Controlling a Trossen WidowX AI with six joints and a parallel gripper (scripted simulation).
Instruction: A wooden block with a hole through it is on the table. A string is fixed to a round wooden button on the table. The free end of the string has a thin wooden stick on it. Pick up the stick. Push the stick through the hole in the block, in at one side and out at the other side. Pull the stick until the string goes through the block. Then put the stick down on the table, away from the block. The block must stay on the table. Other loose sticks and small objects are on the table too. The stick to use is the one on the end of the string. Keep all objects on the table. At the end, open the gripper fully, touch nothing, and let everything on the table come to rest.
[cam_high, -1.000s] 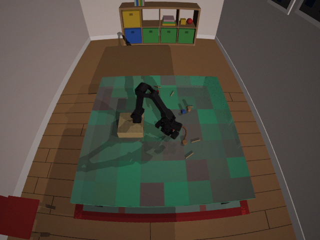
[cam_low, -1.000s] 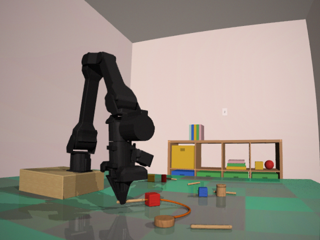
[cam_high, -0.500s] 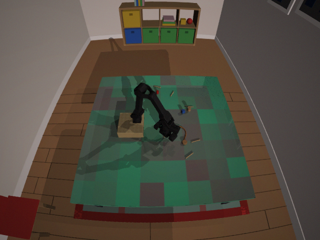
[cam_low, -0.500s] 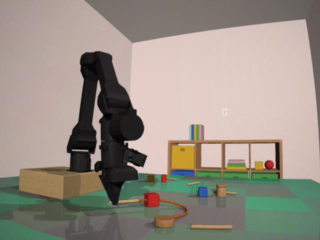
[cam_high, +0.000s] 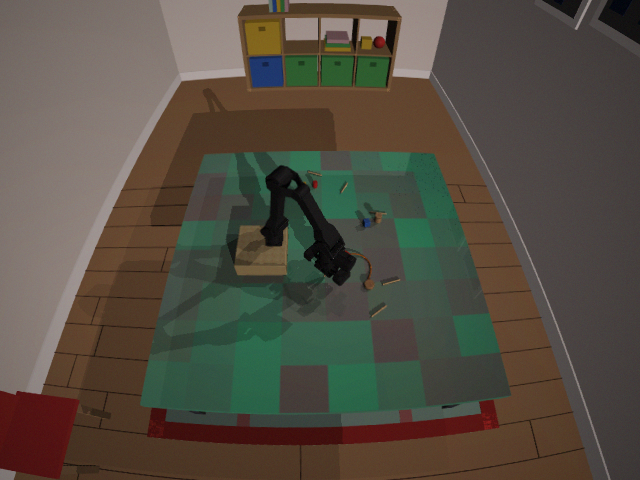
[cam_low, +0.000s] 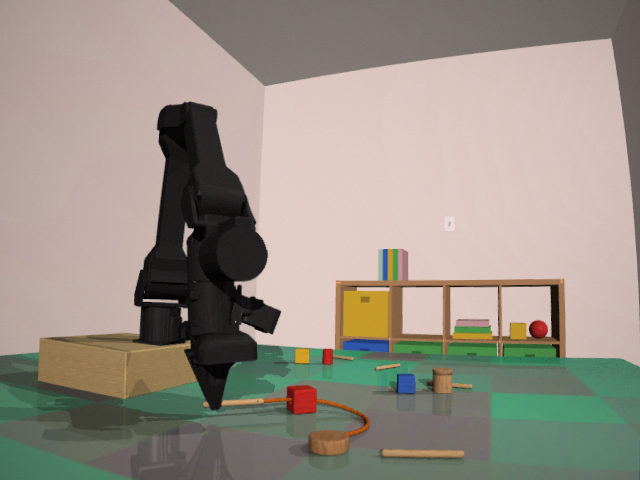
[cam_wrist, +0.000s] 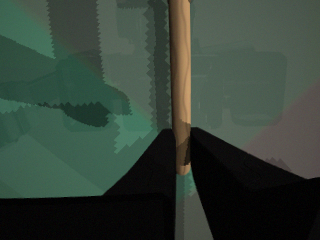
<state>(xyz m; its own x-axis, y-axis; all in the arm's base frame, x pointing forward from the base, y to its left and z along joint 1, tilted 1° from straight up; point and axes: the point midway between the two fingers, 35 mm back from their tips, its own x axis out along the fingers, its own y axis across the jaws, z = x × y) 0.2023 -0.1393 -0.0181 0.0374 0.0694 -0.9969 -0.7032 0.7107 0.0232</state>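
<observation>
My gripper tip is 3 cm to the right of the thin wooden stick, 3 cm short of it and 1 cm below it. The rest, counted from my gripper tip: red block: 8 cm to the left, 8 cm ahead; blue cube: 25 cm to the left, 19 cm ahead; round wooden button: 16 cm ahead, 5 cm to the right.
</observation>
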